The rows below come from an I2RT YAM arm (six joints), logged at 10 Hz.
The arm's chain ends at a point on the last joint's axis. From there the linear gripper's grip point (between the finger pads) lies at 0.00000 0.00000 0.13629 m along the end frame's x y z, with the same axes.
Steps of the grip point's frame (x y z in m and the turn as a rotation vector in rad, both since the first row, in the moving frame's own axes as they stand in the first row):
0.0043 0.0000 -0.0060 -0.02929 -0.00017 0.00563
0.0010 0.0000 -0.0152 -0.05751 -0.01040 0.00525
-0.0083 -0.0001 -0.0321 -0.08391 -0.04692 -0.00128
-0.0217 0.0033 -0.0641 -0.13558 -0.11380 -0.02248
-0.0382 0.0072 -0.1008 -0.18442 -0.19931 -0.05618
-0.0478 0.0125 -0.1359 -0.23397 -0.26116 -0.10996
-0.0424 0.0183 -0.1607 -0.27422 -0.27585 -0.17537
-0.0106 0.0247 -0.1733 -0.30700 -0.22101 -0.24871
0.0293 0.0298 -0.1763 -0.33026 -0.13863 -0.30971
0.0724 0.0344 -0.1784 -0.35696 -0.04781 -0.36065
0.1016 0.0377 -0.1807 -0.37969 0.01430 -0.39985
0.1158 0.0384 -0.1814 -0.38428 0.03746 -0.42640
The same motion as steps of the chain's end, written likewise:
0.0043 -0.0040 -0.0059 -0.02929 -0.00017 0.00563
0.0024 -0.0078 -0.0150 -0.05751 -0.01040 0.00525
-0.0019 -0.0115 -0.0315 -0.08391 -0.04692 -0.00128
-0.0065 -0.0153 -0.0620 -0.13558 -0.11380 -0.02248
-0.0121 -0.0184 -0.0958 -0.18442 -0.19931 -0.05618
-0.0147 -0.0206 -0.1276 -0.23397 -0.26116 -0.10996
-0.0092 -0.0212 -0.1505 -0.27422 -0.27585 -0.17537
0.0134 -0.0194 -0.1637 -0.30700 -0.22101 -0.24871
0.0407 -0.0164 -0.1677 -0.33026 -0.13863 -0.30971
0.0701 -0.0133 -0.1698 -0.35696 -0.04781 -0.36065
0.0897 -0.0111 -0.1711 -0.37969 0.01430 -0.39985
0.1001 -0.0101 -0.1715 -0.38428 0.03746 -0.42640

